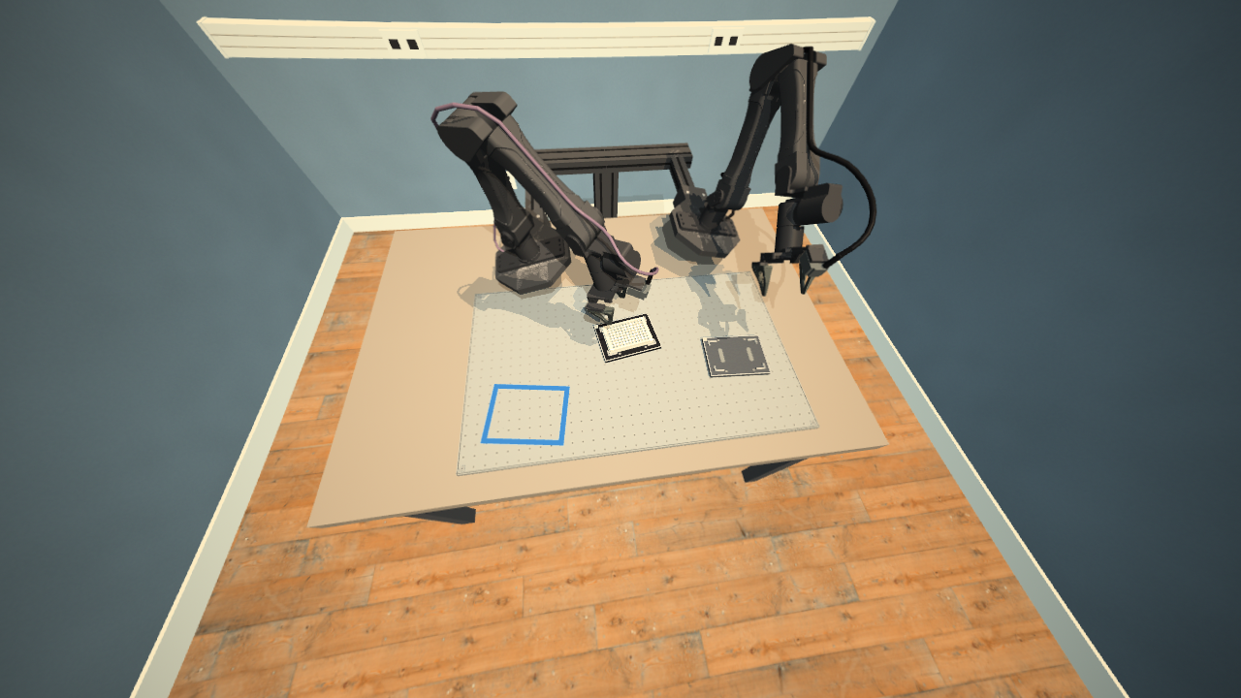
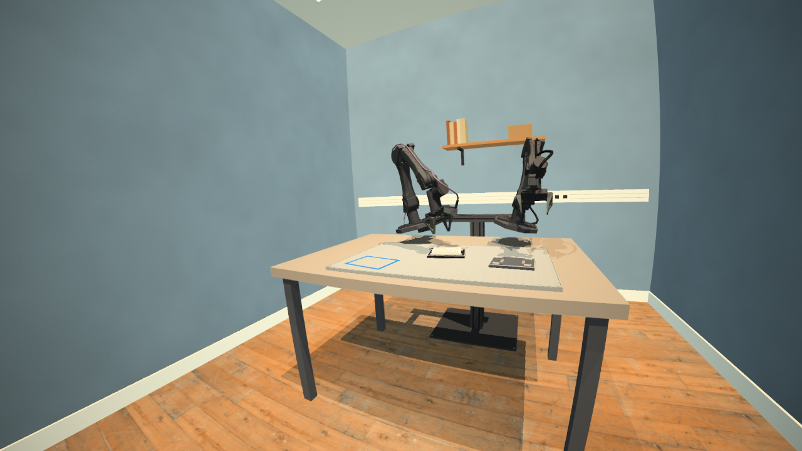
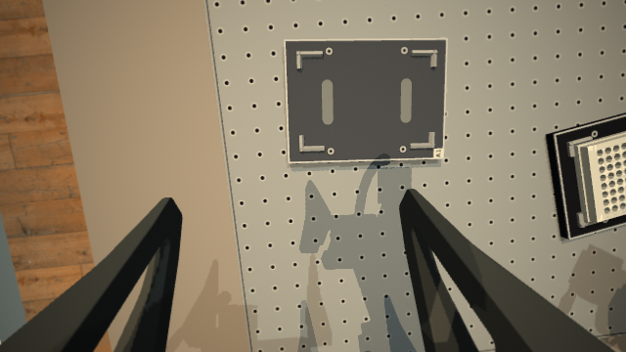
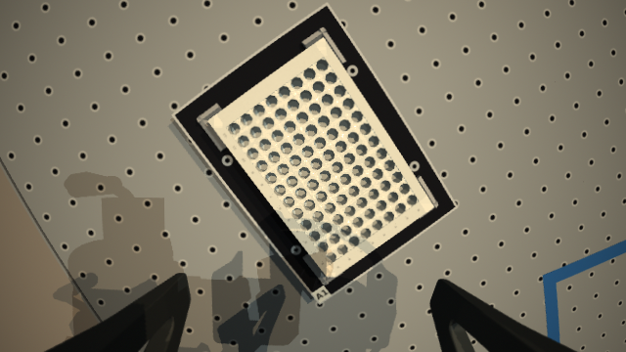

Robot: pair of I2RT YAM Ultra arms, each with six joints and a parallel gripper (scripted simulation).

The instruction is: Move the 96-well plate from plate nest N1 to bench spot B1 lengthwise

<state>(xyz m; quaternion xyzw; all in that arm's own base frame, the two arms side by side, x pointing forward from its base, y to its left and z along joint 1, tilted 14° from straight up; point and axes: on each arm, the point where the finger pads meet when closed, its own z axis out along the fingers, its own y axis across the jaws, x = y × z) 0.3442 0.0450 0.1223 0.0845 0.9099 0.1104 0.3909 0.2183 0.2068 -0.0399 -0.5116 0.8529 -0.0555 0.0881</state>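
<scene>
Now: the 96-well plate 30 mm ahead of my right hand, 30 mm to the left of it and 80 mm below it. The rest, counted from my right hand: black plate nest (30 mm ahead, 30 mm to the left, 100 mm below).
</scene>
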